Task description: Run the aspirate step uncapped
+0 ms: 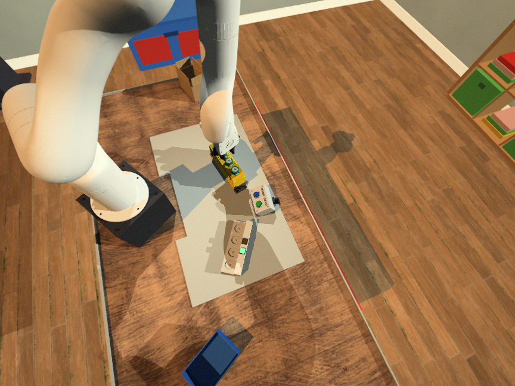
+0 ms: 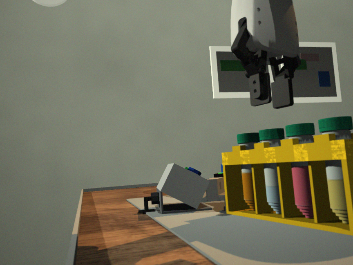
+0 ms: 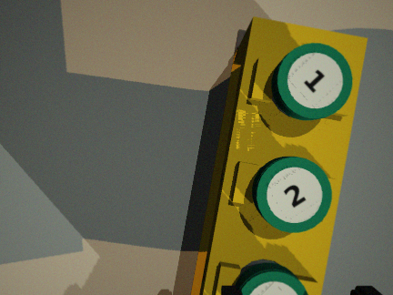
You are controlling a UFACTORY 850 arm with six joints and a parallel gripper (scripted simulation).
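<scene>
Right now my hand is 6 cm above the green cap, 5 cm to the left of it and 2 cm short of it. Round my hand: blue cycle key 16 cm to the right, 11 cm below, 10 cm ahead; grey key housing 18 cm to the right, 12 cm below, 11 cm ahead; green key 21 cm to the right, 11 cm below, 10 cm ahead.
</scene>
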